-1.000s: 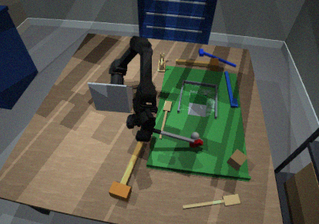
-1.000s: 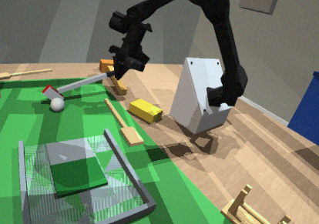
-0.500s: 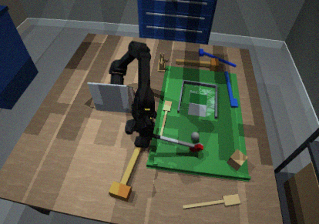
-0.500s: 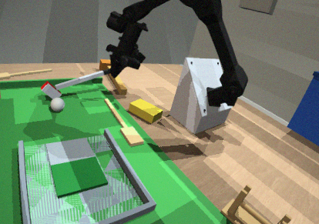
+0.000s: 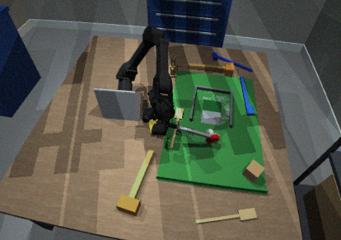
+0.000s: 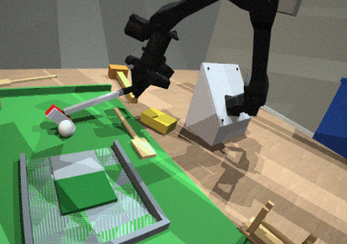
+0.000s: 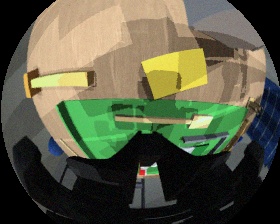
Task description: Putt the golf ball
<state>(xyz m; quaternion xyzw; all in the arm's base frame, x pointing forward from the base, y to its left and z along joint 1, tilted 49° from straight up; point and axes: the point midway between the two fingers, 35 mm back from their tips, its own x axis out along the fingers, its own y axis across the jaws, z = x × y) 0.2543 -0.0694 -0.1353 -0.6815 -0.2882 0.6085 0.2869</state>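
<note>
Now: the yellow block 70 mm behind my gripper tip, 60 mm below it and 40 mm to the left of it. The rest, counted from my gripper tip: tan cube (420 mm ahead, 110 mm to the right, 50 mm below); then white golf ball (200 mm ahead, 70 mm to the left, 60 mm below); then green mat (210 mm ahead, 160 mm to the left, 80 mm below).
</note>
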